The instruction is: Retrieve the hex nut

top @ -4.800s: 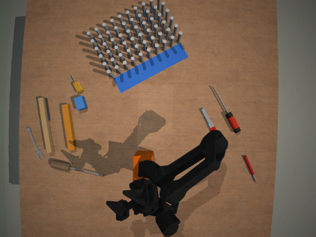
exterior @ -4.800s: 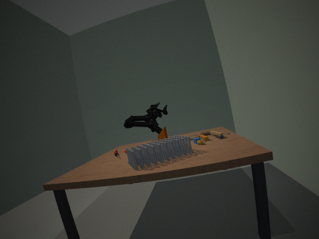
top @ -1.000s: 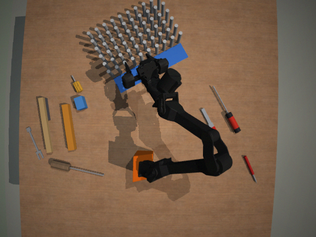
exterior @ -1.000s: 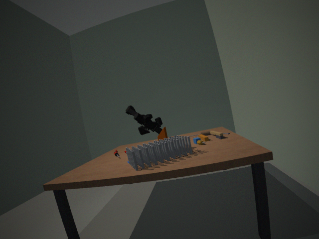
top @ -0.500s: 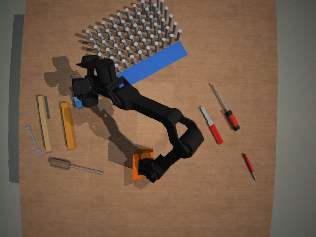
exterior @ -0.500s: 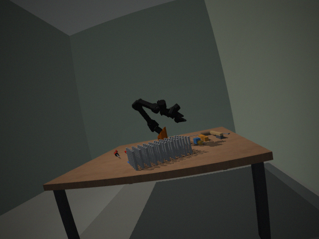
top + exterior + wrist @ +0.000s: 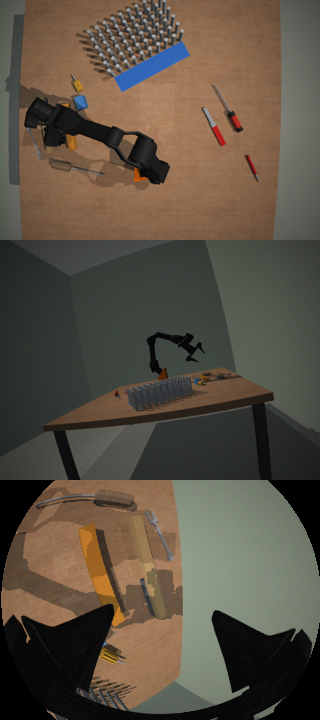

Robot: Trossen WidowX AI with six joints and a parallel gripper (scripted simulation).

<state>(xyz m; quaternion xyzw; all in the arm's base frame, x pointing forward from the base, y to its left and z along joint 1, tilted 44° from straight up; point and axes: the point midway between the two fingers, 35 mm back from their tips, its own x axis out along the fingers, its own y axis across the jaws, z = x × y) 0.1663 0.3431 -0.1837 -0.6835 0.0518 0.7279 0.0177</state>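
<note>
Now: the thin grey rod tool 230 mm behind my gripper tip, 180 mm below it and 90 mm to the right of it. Round my gripper tip: blue cube 170 mm below, 100 mm ahead, 70 mm to the right; stubby yellow screwdriver 180 mm ahead, 170 mm below, 40 mm to the right; orange bar 170 mm below, 20 mm to the right, 20 mm behind.
</note>
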